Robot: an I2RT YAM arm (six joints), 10 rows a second.
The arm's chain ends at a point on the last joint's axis. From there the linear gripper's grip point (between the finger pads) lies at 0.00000 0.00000 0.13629 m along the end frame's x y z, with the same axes.
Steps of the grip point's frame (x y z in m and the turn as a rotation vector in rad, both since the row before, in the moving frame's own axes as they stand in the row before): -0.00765 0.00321 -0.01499 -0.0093 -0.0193 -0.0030; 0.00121 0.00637 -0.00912 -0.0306 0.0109 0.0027; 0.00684 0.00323 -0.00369 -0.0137 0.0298 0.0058; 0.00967 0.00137 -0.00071 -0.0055 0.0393 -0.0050; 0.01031 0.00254 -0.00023 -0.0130 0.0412 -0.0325; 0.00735 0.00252 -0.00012 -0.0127 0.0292 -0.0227; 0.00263 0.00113 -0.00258 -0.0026 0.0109 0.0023; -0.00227 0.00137 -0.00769 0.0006 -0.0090 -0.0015
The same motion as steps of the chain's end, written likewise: -0.00502 0.00194 -0.01496 -0.0093 -0.0193 -0.0030; -0.00027 0.00220 -0.00905 -0.0306 0.0109 0.0027; 0.00278 0.00135 -0.00362 -0.0137 0.0298 0.0058; 0.00431 0.00063 -0.00060 -0.0055 0.0393 -0.0050; 0.00467 0.00086 -0.00010 -0.0130 0.0412 -0.0325; 0.00335 0.00083 -0.00005 -0.0127 0.0292 -0.0227; 0.00114 0.00077 -0.00257 -0.0026 0.0109 0.0023; -0.00104 0.00145 -0.00768 0.0006 -0.0090 -0.0015
